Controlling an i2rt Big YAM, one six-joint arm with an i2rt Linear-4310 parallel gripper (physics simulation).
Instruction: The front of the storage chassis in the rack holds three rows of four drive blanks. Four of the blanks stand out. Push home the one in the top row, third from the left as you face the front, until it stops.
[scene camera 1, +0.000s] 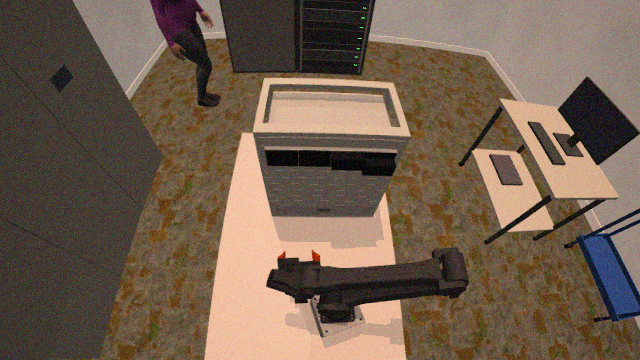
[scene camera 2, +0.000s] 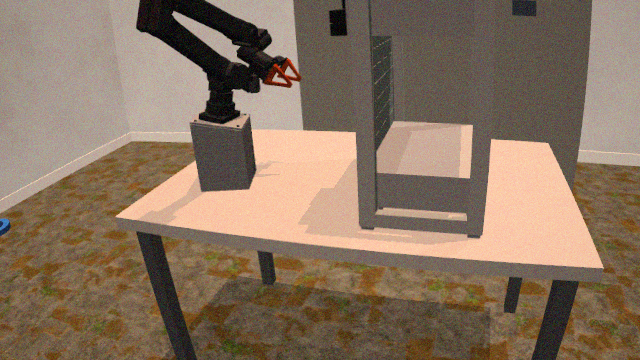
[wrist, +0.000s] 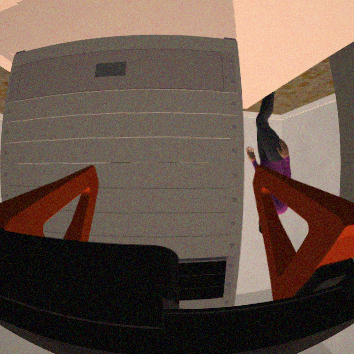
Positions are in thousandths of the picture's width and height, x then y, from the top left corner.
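Observation:
A rack is visible at (scene camera 2: 690, 465), (scene camera 1: 504, 429) and (wrist: 417, 306). My gripper appears at (scene camera 2: 463, 229) and (wrist: 496, 490).

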